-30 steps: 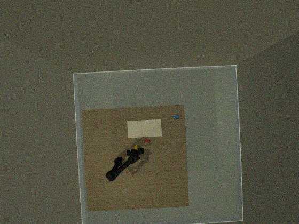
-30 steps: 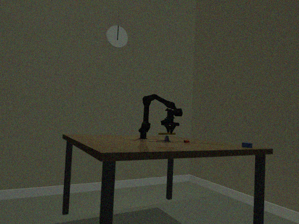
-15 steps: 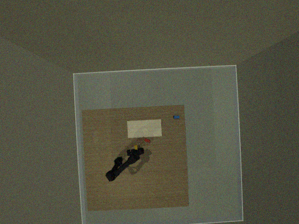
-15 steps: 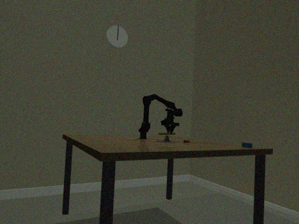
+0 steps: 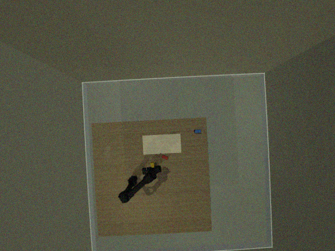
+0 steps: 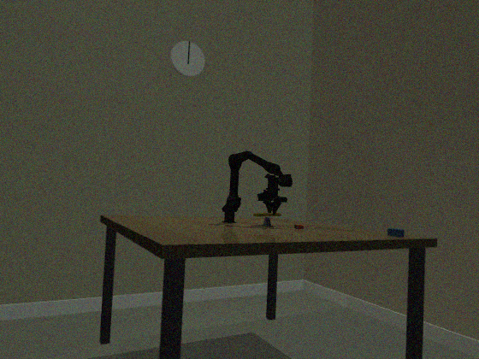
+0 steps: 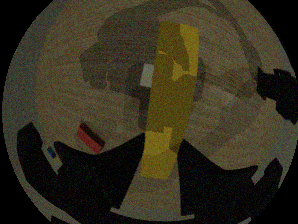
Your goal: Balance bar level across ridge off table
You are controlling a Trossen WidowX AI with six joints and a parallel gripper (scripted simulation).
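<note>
Now: gripper tip 3 cm to the left of the yellow bar. Round my gripper tip: blue block (51 cm ahead, 36 cm to the left, 4 cm below); then red block (13 cm ahead, 8 cm to the left, 5 cm below).
</note>
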